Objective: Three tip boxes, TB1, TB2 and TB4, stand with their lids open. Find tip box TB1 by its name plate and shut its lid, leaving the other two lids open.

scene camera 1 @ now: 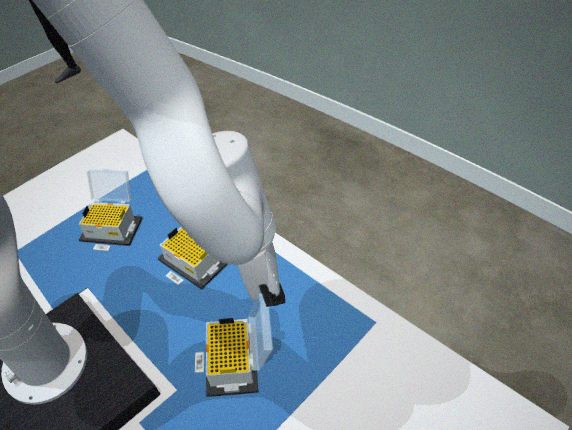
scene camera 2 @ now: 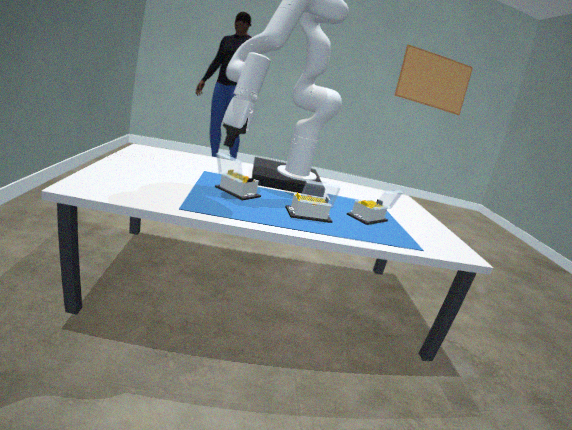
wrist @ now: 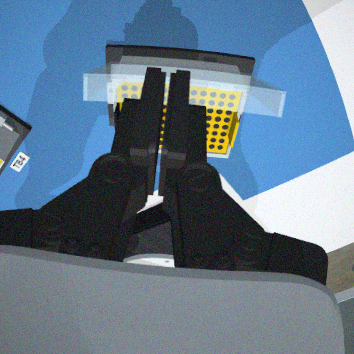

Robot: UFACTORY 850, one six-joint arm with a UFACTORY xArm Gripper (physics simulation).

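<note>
One tip box (scene camera 1: 227, 347) (scene camera 2: 241, 187) (wrist: 218, 131) with yellow tips stands with its clear lid (scene camera 1: 261, 332) (scene camera 2: 229, 163) (wrist: 95, 88) upright. My gripper (scene camera 1: 272, 296) (scene camera 2: 230, 143) (wrist: 165, 95) is shut and empty, pointing down close above that lid's top edge; I cannot tell if it touches. A second tip box (scene camera 1: 185, 252) (scene camera 2: 311, 207) stands mid-mat, its lid hidden by the arm in scene camera 1. A third tip box (scene camera 1: 106, 222) (scene camera 2: 369, 211) has its lid (scene camera 1: 109, 186) (scene camera 2: 393, 199) up. The name plates (scene camera 1: 199, 361) (scene camera 1: 174, 277) (scene camera 1: 101, 247) are too small to read.
The boxes stand on dark bases on a blue mat (scene camera 1: 340, 320) (scene camera 2: 395, 237) on the white table (scene camera 2: 145, 165). The arm's black base plate (scene camera 1: 120, 380) lies beside the mat. In the wrist view, part of another box's base and a plate (wrist: 20, 161) show at the left. A person (scene camera 2: 225, 75) stands behind the table.
</note>
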